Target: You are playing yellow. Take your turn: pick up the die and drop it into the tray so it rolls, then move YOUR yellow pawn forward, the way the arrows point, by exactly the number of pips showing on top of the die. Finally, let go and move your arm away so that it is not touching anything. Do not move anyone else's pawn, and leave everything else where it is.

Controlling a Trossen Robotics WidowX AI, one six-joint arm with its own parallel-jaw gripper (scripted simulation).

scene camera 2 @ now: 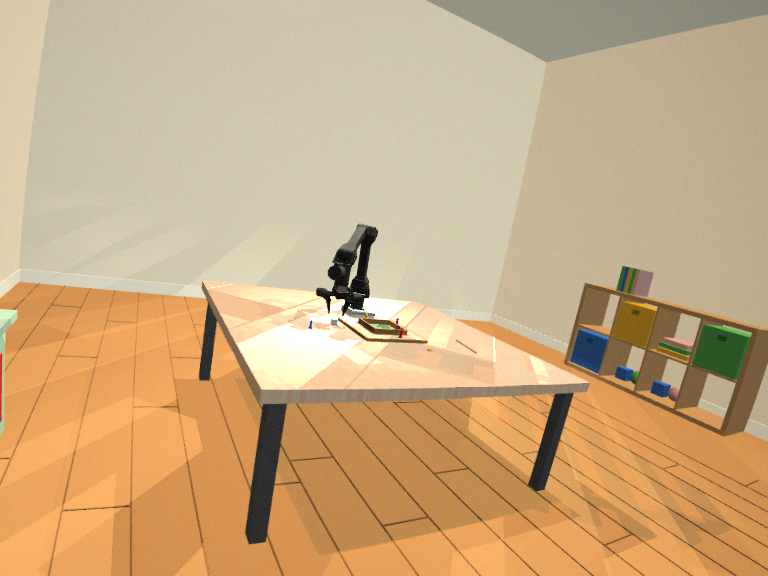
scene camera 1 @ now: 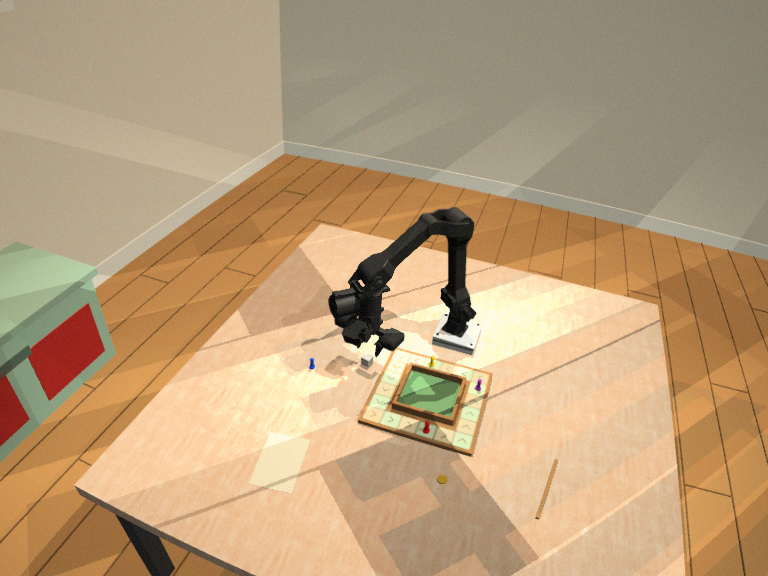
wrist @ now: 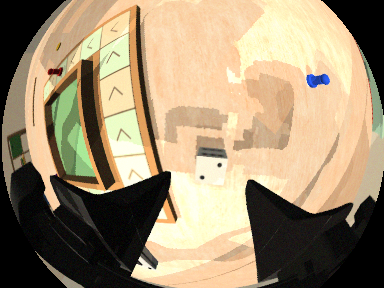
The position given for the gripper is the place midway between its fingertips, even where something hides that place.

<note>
The gripper [scene camera 1: 367, 352] is open, with nothing in its grasp. Further things: a white die [wrist: 211, 163], a pale card [scene camera 1: 281, 459] and a green tray [scene camera 1: 421, 390].
The gripper shows as well in scene camera 2 [scene camera 2: 335, 315] and in the wrist view [wrist: 209, 181]. The green tray shows as well in the wrist view [wrist: 65, 111]. The wrist view does not show the pale card: it is out of frame.
</note>
